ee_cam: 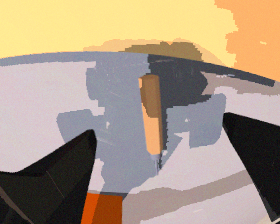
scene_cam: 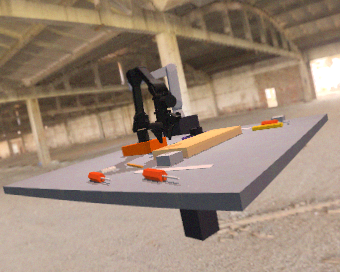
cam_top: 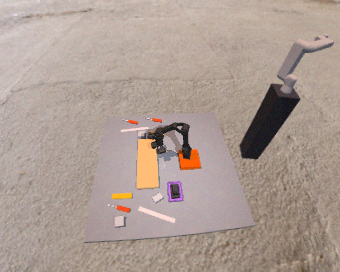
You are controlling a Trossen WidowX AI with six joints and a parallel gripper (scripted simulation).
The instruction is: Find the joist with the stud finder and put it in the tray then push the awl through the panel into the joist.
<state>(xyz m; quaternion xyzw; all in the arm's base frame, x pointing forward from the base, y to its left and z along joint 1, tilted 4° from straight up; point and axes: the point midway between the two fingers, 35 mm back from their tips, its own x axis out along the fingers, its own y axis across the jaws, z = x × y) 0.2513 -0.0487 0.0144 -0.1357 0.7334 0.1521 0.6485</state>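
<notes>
My gripper tip is now 5 cm past the awl, 2 cm to the left of it and 5 cm above it. The rest, counted from my gripper tip: purple tray 17 cm behind, 38 cm to the left, 4 cm below; then stud finder 17 cm behind, 40 cm to the left; then yellow bar 26 cm ahead, 48 cm to the left, 4 cm below.
</notes>
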